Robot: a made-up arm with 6 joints. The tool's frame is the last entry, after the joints.
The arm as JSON. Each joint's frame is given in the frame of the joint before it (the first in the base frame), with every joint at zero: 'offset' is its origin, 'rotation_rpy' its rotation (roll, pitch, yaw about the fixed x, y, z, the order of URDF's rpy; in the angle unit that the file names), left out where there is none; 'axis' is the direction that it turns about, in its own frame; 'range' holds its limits. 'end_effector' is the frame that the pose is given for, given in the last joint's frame.
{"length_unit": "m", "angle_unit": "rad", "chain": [
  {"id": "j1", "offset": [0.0, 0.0, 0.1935], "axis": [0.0, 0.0, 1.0], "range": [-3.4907, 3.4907]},
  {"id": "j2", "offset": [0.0, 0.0, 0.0], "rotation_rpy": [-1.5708, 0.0, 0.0], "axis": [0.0, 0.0, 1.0], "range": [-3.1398, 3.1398]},
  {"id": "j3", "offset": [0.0, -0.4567, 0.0], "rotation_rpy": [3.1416, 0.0, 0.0], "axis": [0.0, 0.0, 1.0], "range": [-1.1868, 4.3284]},
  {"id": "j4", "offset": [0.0, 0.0, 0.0], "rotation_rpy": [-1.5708, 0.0, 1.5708], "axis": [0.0, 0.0, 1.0], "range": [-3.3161, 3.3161]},
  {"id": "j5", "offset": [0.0, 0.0, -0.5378], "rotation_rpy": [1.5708, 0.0, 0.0], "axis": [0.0, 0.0, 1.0], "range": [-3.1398, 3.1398]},
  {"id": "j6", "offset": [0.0, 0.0, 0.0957], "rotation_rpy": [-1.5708, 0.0, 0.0], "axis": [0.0, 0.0, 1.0], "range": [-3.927, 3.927]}
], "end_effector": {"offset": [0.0, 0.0, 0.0], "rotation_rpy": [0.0, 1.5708, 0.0]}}
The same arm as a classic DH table. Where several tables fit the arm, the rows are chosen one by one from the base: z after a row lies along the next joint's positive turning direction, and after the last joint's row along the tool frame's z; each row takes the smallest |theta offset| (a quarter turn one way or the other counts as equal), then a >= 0, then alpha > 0; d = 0 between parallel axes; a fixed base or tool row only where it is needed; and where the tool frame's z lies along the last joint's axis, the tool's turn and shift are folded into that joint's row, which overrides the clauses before.
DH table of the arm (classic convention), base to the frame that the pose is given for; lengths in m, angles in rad. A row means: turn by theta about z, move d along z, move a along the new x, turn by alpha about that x. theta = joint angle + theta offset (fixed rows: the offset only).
j1: theta0 0.0000; d 0.1935; a 0.0000; alpha -1.5708
j2: theta0 -1.5708; d 0.0000; a 0.4567; alpha 3.1416
j3: theta0 0.0000; d 0.0000; a 0.0000; alpha -1.5708
j4: theta0 0.0000; d -0.5378; a 0.0000; alpha 1.5708
j5: theta0 0.0000; d 0.0957; a 0.0000; alpha -1.5708
j6: theta0 1.5708; d 0.0000; a 0.0000; alpha 1.5708
tool (fixed): theta0 -1.5708; d 0.0000; a 0.0000; alpha 0.0000
Joint limits (rad, base to tool): -3.4907..3.4907 -3.1398..3.1398 -1.1868..4.3284 -3.3161..3.3161 -3.1398..3.1398 -3.9270..3.9270

